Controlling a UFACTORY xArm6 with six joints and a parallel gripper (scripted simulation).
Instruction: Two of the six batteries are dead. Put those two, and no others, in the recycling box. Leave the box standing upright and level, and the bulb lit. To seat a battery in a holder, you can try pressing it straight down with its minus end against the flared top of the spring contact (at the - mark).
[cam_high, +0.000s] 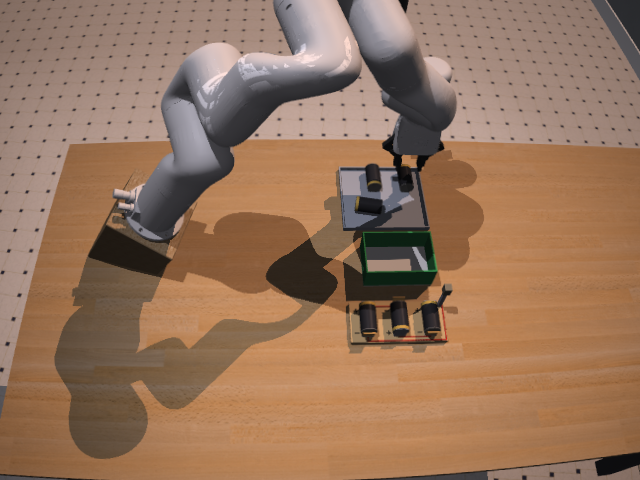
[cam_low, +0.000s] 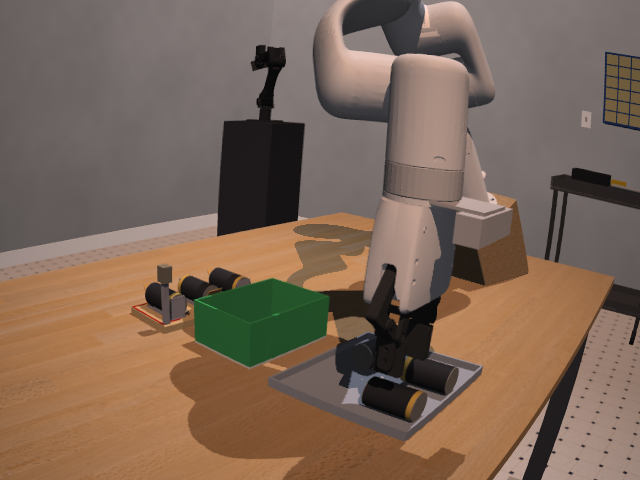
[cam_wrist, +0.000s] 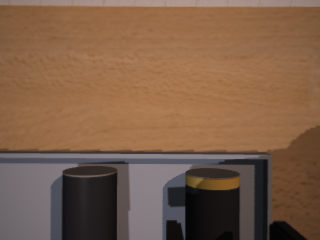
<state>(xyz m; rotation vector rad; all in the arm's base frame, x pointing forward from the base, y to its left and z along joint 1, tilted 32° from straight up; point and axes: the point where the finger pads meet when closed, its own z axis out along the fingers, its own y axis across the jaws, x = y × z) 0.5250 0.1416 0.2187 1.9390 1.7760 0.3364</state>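
Right now the green recycling box is 22 cm to the right of my hand, 8 cm behind it and 6 cm below it. From my hand the other things lie so: grey tray 8 cm below, 6 cm behind, 4 cm to the right.
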